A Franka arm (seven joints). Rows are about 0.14 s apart.
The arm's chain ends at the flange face. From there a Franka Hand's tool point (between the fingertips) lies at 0.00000 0.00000 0.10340 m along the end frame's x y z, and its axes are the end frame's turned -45 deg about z.
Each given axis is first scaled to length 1.
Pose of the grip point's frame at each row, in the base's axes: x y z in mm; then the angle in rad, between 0 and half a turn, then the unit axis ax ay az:
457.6, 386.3, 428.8, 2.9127, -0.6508, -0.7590, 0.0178
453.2, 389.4, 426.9, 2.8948, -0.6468, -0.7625, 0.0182
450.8, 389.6, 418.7, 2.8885, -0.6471, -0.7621, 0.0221
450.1, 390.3, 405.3, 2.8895, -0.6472, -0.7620, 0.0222
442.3, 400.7, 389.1, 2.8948, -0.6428, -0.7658, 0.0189
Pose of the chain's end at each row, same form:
477.8, 373.8, 529.4, 2.9438, -0.8903, -0.4514, 0.0603
474.9, 375.9, 527.1, 2.9276, -0.8876, -0.4561, 0.0642
473.4, 376.3, 518.7, 2.9247, -0.8876, -0.4555, 0.0690
472.7, 377.1, 505.3, 2.9257, -0.8876, -0.4554, 0.0689
464.1, 387.4, 489.3, 2.9281, -0.8852, -0.4606, 0.0648

